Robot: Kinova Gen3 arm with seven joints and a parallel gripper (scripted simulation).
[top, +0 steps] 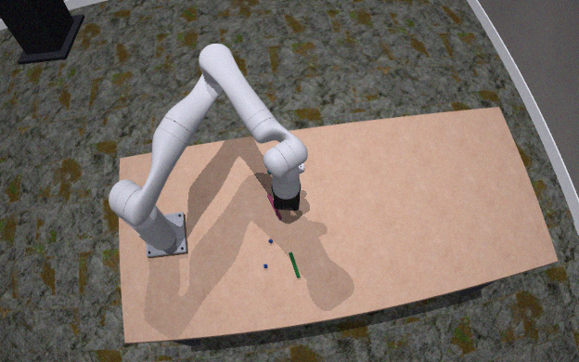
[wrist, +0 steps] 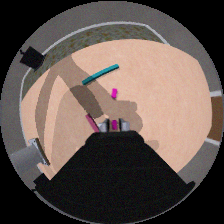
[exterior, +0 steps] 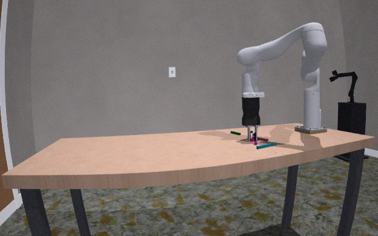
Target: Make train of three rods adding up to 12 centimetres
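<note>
Now: the pink rod 40 mm behind my hand, 10 mm to the right of it and 10 mm below it. The rest, counted from my hand: turquoise rod 120 mm to the left, 20 mm behind, 10 mm below; then green rod 200 mm to the right, 30 mm ahead, 10 mm below.
</note>
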